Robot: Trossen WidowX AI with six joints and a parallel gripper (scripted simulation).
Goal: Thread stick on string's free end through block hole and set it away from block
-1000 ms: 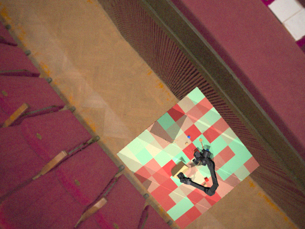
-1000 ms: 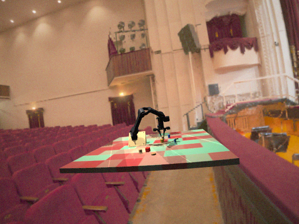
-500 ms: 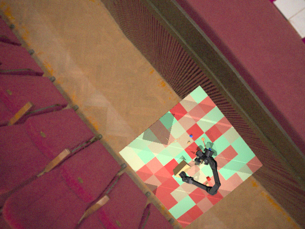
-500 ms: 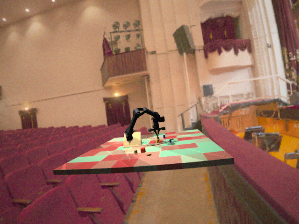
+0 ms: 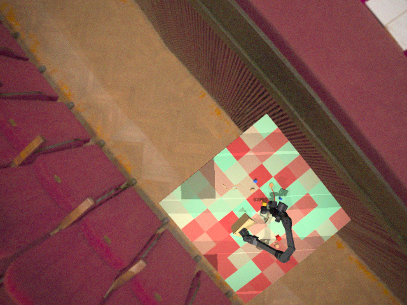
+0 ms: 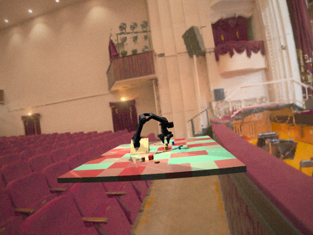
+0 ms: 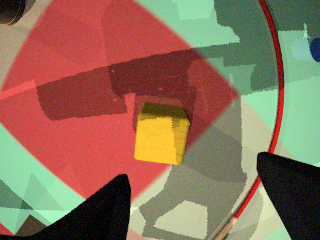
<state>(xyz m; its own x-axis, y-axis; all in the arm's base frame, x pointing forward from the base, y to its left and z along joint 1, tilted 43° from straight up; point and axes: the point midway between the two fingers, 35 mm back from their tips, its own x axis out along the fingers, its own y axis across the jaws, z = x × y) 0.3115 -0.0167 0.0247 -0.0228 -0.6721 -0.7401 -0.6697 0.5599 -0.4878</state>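
The yellow cube lies 1 cm behind my gripper tip, 2 cm to the left of it and 5 cm below it. The rest, counted from my gripper tip: round wooden button: 16 cm ahead, 8 cm to the left, 6 cm below; then wooden cylinder: 1 cm ahead, 18 cm to the left, 4 cm below; then thin wooden stick: 7 cm behind, 10 cm to the right, 6 cm below.
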